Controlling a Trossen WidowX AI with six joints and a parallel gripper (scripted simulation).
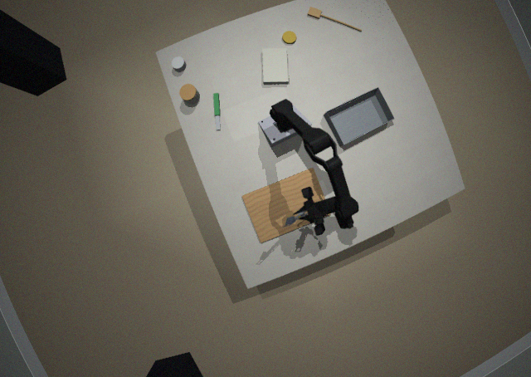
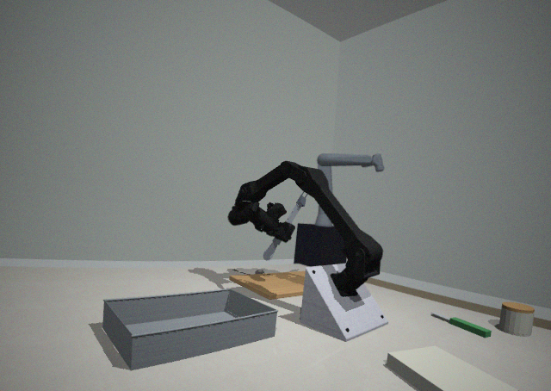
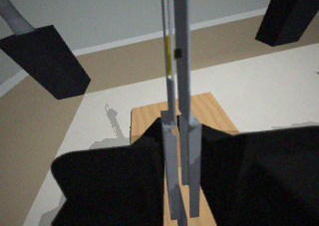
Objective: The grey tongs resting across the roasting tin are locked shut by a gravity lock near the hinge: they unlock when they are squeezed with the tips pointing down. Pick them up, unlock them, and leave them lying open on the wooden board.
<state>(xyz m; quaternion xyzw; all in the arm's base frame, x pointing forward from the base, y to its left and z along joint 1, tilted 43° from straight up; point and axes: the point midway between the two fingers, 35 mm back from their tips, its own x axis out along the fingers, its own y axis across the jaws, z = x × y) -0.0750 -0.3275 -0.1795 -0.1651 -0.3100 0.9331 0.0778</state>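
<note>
Now: the wooden board 30 mm to the left of my gripper tip and 160 mm below it. Also, from my gripper tip: white slab 200 mm ahead, 680 mm to the left, 150 mm below; yellow disc 320 mm ahead, 810 mm to the left, 160 mm below; roasting tin 480 mm ahead, 300 mm to the left, 140 mm below.
</note>
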